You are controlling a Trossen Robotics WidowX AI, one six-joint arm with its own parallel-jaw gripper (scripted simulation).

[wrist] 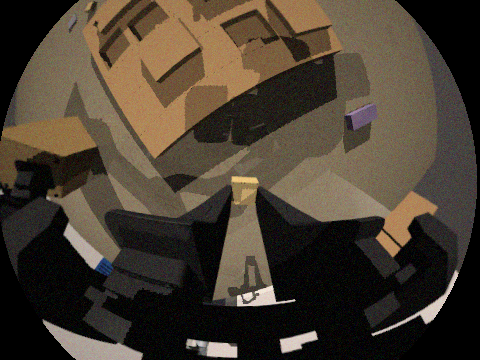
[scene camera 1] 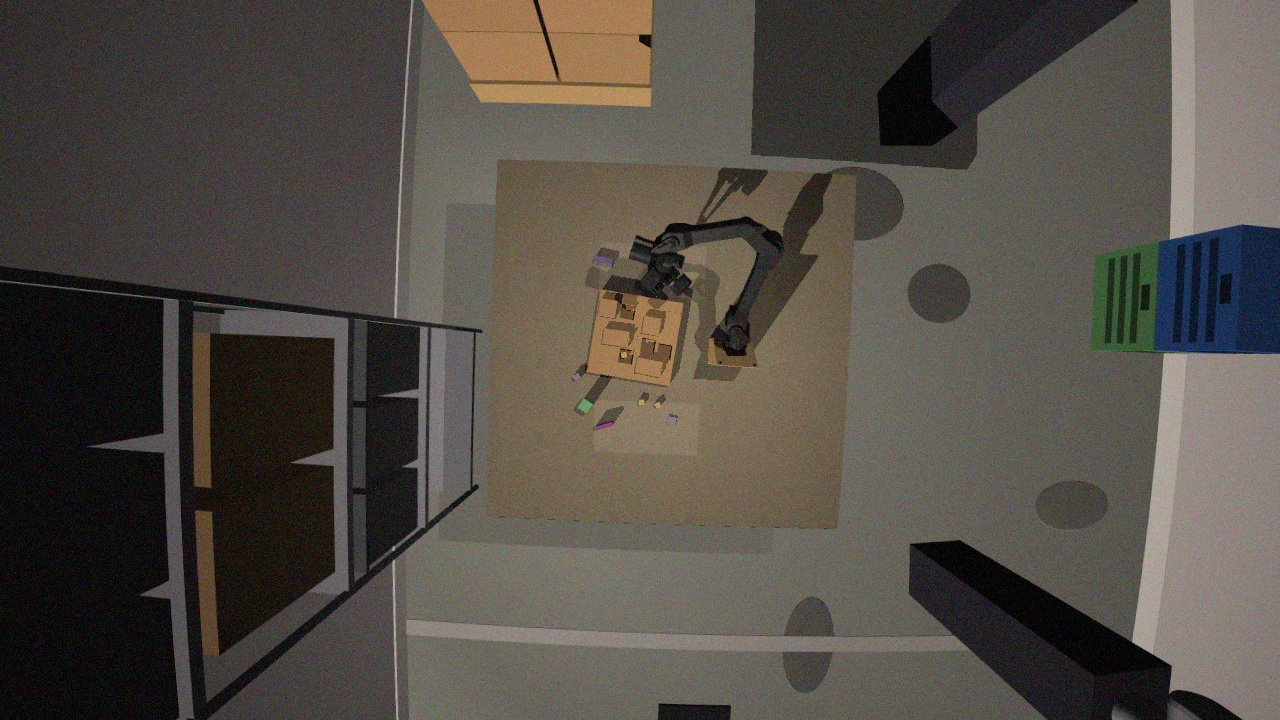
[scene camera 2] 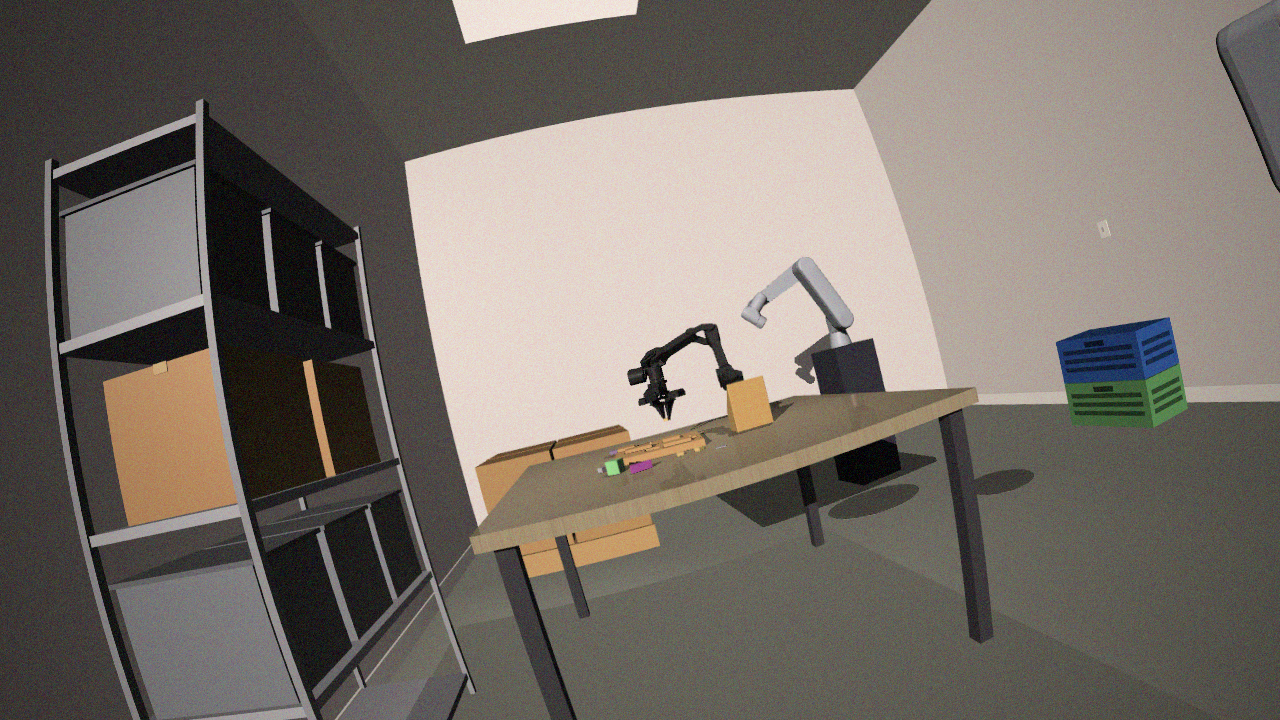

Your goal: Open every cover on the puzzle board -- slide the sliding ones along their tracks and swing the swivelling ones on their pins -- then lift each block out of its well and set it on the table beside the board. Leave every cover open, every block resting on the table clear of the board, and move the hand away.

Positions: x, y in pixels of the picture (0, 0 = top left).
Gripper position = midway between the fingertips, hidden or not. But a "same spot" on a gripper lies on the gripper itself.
gripper: wrist; scene camera 1 662, 274; scene camera 2
same spot on gripper: [scene camera 2: 668, 403] = [wrist: 213, 257]
